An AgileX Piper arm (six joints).
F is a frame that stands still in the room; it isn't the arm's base.
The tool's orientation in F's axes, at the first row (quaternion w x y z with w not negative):
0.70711, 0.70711, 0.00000, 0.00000
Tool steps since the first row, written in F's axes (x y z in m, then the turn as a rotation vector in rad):
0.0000, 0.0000, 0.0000, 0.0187, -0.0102, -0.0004
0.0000, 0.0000, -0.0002, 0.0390, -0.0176, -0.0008
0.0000, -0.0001, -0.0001, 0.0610, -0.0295, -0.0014
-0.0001, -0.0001, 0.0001, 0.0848, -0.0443, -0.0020
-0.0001, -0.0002, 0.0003, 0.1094, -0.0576, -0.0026
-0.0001, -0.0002, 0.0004, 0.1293, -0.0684, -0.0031
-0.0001, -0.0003, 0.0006, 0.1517, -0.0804, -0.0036
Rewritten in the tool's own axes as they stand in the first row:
0.0000, 0.0000, 0.0000, 0.0187, -0.0004, 0.0102
0.0000, -0.0002, 0.0000, 0.0390, -0.0008, 0.0176
0.0000, -0.0001, 0.0001, 0.0610, -0.0014, 0.0295
-0.0001, 0.0001, 0.0001, 0.0848, -0.0020, 0.0443
-0.0001, 0.0003, 0.0002, 0.1094, -0.0026, 0.0576
-0.0001, 0.0004, 0.0002, 0.1293, -0.0031, 0.0684
-0.0001, 0.0006, 0.0003, 0.1517, -0.0036, 0.0804

